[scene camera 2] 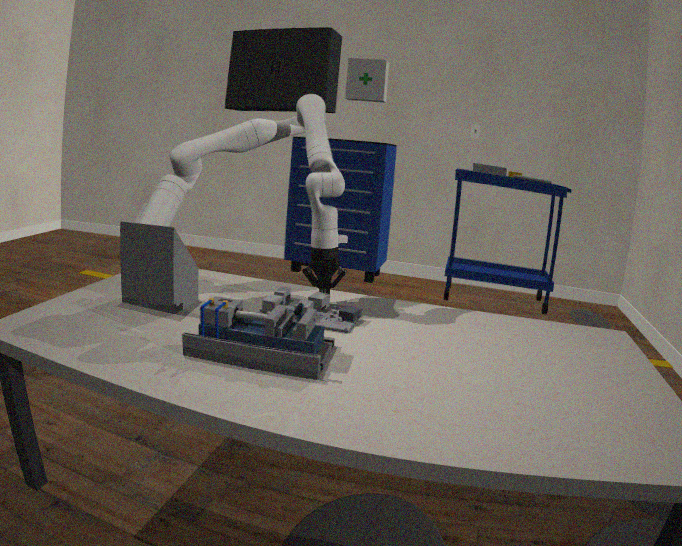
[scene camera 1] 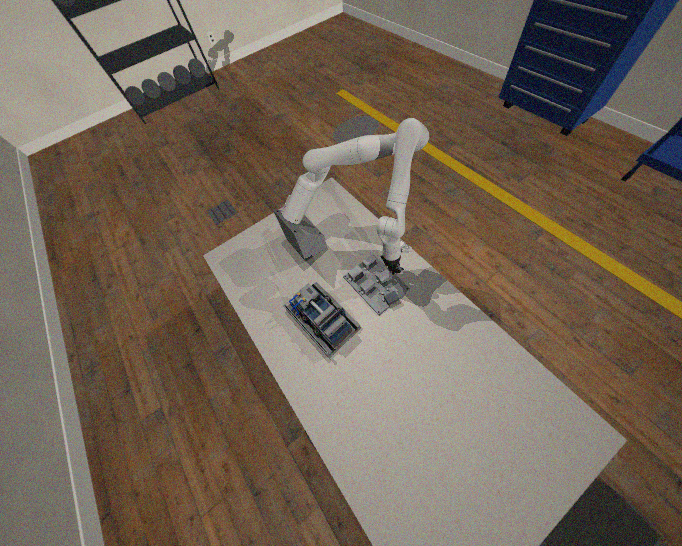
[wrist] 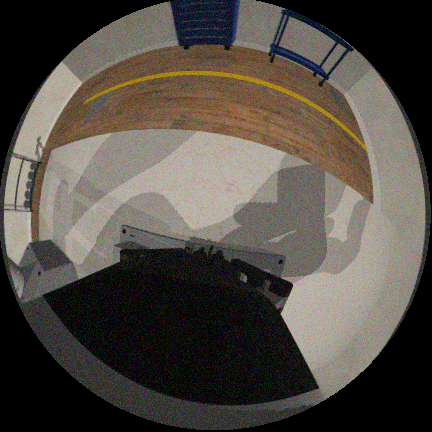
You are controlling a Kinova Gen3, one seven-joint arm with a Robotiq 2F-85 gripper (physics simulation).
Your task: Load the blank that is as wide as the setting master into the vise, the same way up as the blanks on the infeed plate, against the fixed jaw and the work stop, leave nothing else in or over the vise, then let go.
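Places are measured from the arm's base along level axes (x ahead, y left, z up), in millimetres.
Pixels of known places: gripper, fingertip midpoint: (scene camera 1: 392,273) (wrist: 210,252); arm's base at its link origin: (scene camera 2: 146,238) (scene camera 1: 291,218).
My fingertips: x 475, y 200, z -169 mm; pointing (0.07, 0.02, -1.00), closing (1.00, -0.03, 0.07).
Note:
Ahead of a thing's pixels: the offset from my fingertips to its top centre. Level surfaces: height alone.
My gripper (scene camera 1: 393,268) (scene camera 2: 325,291) is shut and empty. It points straight down, low over the far edge of the grey infeed plate (scene camera 1: 377,307) (scene camera 2: 337,325) (wrist: 160,238). Several grey blanks stand on the plate, among them one {dz +30, dx -6, dy -46 mm} (scene camera 1: 383,277) right beside the fingers and one {dz +30, dx -114, dy -128 mm} (scene camera 1: 355,274) further left. A darker block {dz +19, dx +90, dy -97 mm} (scene camera 1: 392,297) (scene camera 2: 350,311) sits at the plate's near right corner. The blue and grey vise {dz +85, dx -59, dy -382 mm} (scene camera 1: 314,335) (scene camera 2: 252,353) stands left of the plate, apart from the gripper. I cannot tell what lies between its jaws. In the wrist view the gripper's dark body hides the blanks.
The arm's grey pedestal (scene camera 1: 302,237) (scene camera 2: 155,268) stands behind the vise on the pale mat {dz -14 mm} (scene camera 1: 447,412). A blue drawer cabinet (scene camera 2: 350,206) and a blue cart (scene camera 2: 501,271) stand by the wall, and a yellow line (scene camera 1: 501,195) crosses the wood floor.

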